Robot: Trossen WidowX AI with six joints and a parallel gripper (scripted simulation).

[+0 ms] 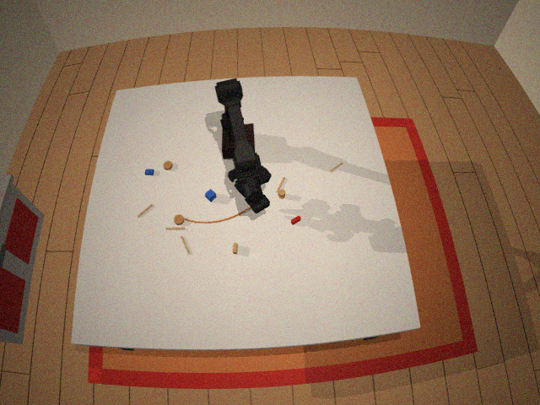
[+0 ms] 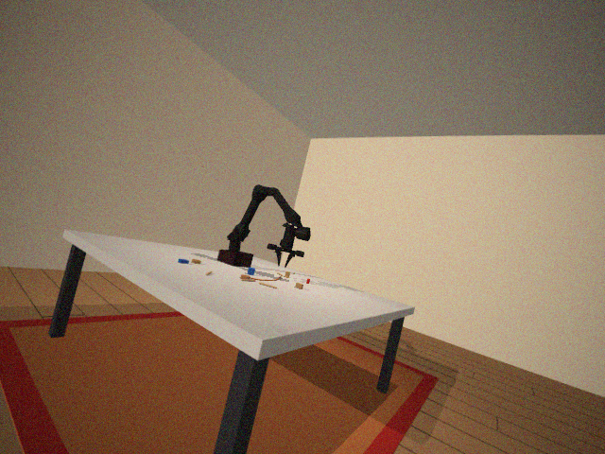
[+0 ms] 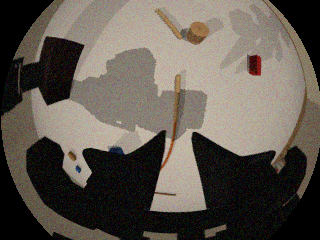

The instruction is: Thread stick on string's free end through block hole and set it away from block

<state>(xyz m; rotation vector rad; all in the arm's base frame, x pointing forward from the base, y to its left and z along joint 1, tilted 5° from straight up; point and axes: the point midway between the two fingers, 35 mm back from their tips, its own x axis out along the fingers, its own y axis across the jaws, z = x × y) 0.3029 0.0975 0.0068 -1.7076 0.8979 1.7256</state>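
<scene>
Right now the thin stick is 60 mm below my gripper tip, 10 mm to the left of it and 10 mm behind it. Also, from my gripper tip: red piece: 180 mm to the left, 50 mm below, 40 mm ahead; then blue cube: 160 mm to the right, 50 mm below, 30 mm behind; then wooden block: 170 mm ahead, 50 mm below, 30 mm to the right.
</scene>
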